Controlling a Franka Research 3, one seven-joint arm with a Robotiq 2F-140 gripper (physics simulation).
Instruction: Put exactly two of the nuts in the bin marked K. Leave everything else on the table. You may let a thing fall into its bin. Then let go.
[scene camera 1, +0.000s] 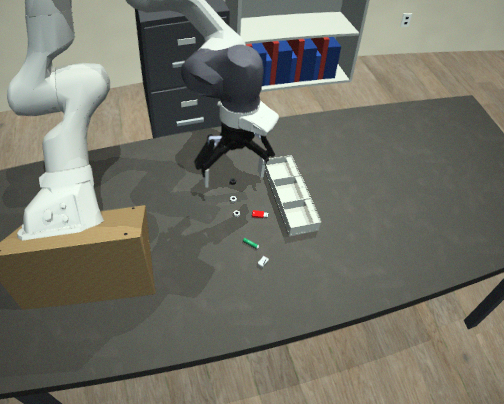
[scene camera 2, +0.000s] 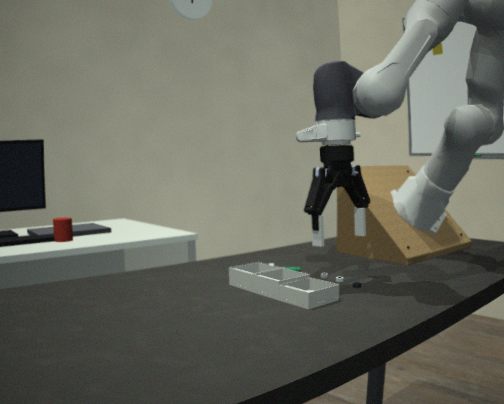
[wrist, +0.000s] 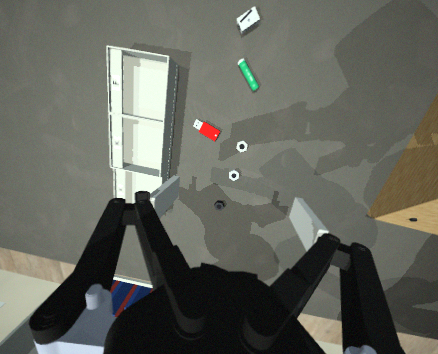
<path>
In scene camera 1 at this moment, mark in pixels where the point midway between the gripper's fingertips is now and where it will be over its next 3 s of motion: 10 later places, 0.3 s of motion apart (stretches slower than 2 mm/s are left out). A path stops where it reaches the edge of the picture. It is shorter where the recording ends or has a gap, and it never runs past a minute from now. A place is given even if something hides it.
The gripper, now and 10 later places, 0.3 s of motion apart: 233, 178; 235, 178; 234, 180; 232, 187; 233, 189; 234, 189; 233, 192; 233, 194; 232, 196; 232, 197; 232, 198
</path>
